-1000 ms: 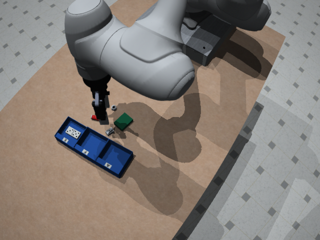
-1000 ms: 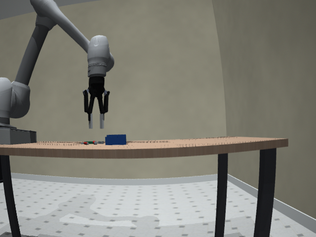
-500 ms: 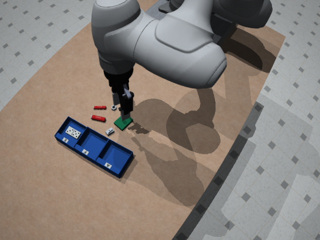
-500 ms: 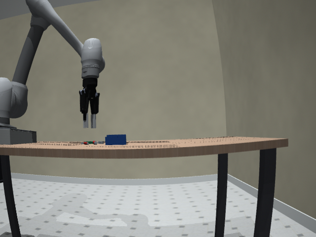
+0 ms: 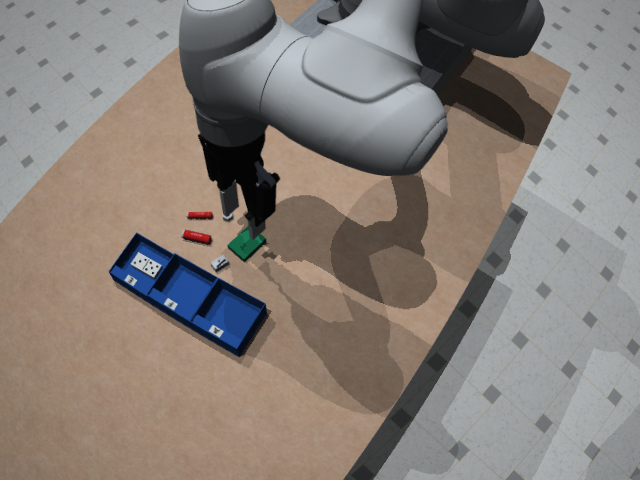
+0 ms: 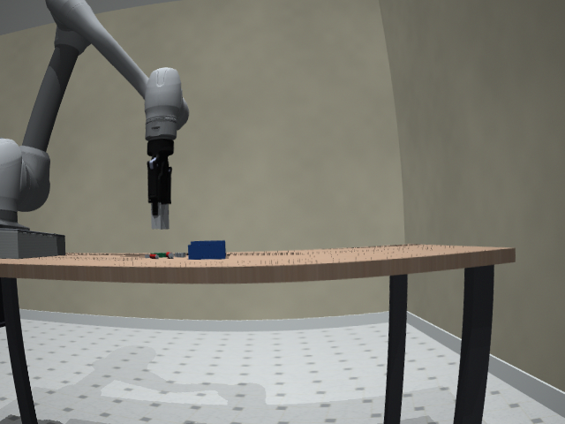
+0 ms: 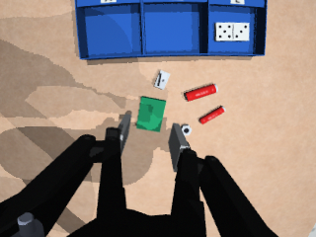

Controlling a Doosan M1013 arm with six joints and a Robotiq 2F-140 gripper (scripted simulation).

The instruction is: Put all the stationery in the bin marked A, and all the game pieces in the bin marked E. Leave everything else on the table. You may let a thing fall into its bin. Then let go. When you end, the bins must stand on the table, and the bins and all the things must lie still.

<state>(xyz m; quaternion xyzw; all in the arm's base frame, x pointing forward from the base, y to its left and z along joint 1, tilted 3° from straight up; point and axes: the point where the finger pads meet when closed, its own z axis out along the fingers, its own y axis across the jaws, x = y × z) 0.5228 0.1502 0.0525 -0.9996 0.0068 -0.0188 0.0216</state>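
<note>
Right now the green flat block is 10 cm below my hand. Also, from my hand: grey nut 10 cm below, 6 cm to the right, 2 cm behind; red thing 10 cm to the right, 10 cm below, 2 cm ahead; grey clip-like piece 10 cm below, 5 cm ahead, 1 cm to the right.
</note>
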